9 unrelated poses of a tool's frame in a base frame.
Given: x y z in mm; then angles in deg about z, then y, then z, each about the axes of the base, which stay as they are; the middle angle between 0 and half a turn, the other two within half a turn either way.
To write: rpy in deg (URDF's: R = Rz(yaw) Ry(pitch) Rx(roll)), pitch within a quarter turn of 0, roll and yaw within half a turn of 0; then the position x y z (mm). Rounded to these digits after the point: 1 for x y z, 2 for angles.
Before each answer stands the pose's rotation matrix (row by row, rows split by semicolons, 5 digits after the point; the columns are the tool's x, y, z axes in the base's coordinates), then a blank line. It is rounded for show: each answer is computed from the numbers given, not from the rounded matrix.
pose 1, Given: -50.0 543.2 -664.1 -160.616 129.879 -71.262
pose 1, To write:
-0.12001 -0.96168 0.24652; -0.67939 -0.10151 -0.72673; 0.72390 -0.25470 -0.64117

-158.33 -46.38 -100.02 -50.0 543.2 -664.1
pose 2, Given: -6.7 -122.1 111.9 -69.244 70.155 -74.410
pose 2, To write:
-0.86836 0.42666 0.25279; -0.36719 -0.21052 -0.90601; -0.33334 -0.87957 0.33948

-68.90 19.47 -157.08 -6.7 -122.1 111.9
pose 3, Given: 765.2 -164.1 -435.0 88.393 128.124 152.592
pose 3, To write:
-0.44477 -0.56076 -0.69837; -0.89537 0.25918 0.36213; -0.02206 0.78637 -0.61737

128.13 1.26 -116.42 765.2 -164.1 -435.0
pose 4, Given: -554.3 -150.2 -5.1 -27.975 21.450 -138.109
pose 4, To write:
-0.92511 0.26469 -0.27223; -0.19966 -0.94896 -0.24418; -0.32296 -0.17154 0.93074

-10.44 18.84 -167.82 -554.3 -150.2 -5.1
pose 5, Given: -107.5 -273.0 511.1 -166.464 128.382 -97.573
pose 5, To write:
-0.31157 -0.94459 -0.10331; -0.56754 0.27219 -0.77705; 0.76211 -0.18347 -0.62090

-163.54 -49.65 -118.77 -107.5 -273.0 511.1
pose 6, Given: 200.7 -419.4 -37.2 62.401 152.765 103.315
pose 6, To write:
-0.76752 -0.63230 -0.10540; -0.60495 0.66009 0.44534; -0.21202 0.40557 -0.88914

155.48 12.24 -141.76 200.7 -419.4 -37.2
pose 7, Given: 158.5 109.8 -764.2 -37.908 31.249 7.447
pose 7, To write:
0.74847 0.41857 0.51438; -0.52179 0.85042 0.06724; -0.40930 -0.31872 0.85492

-20.45 24.16 -34.88 158.5 109.8 -764.2
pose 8, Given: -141.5 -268.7 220.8 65.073 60.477 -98.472
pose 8, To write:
0.86635 0.48270 -0.12820; -0.33902 0.37990 -0.86066; -0.36674 0.78910 0.49277

58.02 21.51 -21.37 -141.5 -268.7 220.8
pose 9, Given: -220.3 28.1 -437.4 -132.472 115.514 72.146
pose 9, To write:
0.79126 0.54530 0.27669; 0.05069 -0.50943 0.85902; 0.60938 -0.66568 -0.43073

-122.91 -37.54 3.67 -220.3 28.1 -437.4
